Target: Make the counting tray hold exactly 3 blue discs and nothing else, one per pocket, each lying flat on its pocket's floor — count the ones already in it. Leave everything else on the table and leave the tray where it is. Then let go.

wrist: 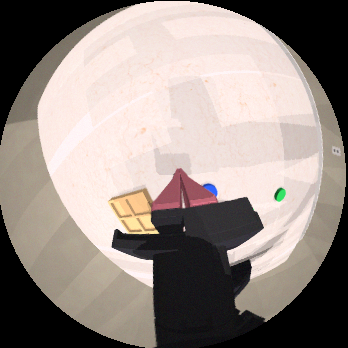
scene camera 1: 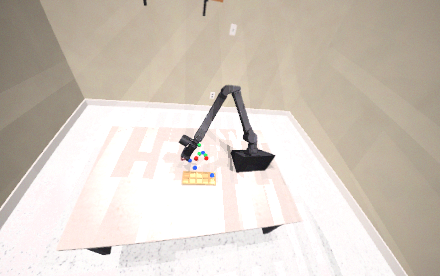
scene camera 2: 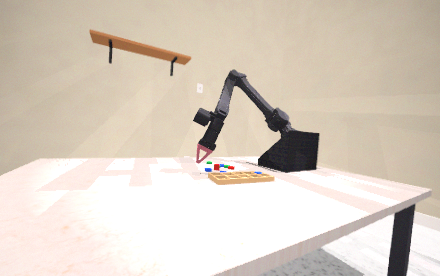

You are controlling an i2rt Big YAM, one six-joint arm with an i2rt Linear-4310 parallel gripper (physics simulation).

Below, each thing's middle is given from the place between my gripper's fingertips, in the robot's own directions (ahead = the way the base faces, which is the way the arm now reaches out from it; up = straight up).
The wooden counting tray [wrist: 132, 209] is 11 cm behind my hand, 15 cm to the left of it and 3 cm below it.
